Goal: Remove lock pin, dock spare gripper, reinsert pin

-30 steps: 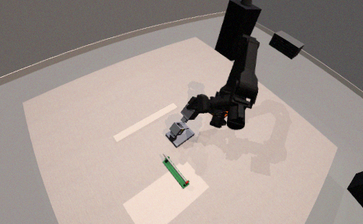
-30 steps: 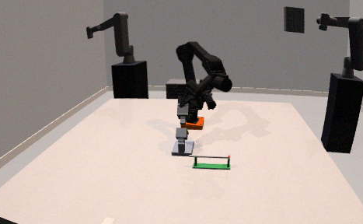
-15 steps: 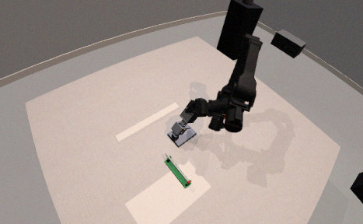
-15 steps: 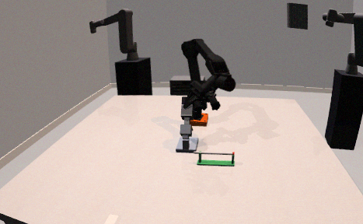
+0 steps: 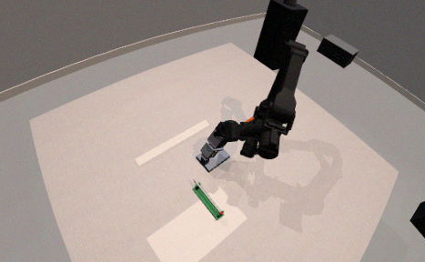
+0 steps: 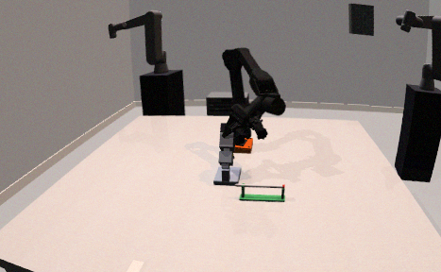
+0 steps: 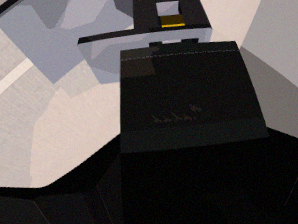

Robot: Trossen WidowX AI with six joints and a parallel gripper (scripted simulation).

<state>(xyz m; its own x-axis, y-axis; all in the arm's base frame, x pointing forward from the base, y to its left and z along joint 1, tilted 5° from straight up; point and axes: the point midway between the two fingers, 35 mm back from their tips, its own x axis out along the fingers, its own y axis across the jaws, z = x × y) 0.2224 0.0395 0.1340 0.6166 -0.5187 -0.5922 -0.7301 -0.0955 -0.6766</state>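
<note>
Now: gripper tip 110 mm short of the green pin rest, 160 mm to the right of it and 110 mm above it. Also, from my gripper tip: spare gripper 10 mm to the left; then grey mount 30 mm ahead, 20 mm to the left, 80 mm below.
</note>
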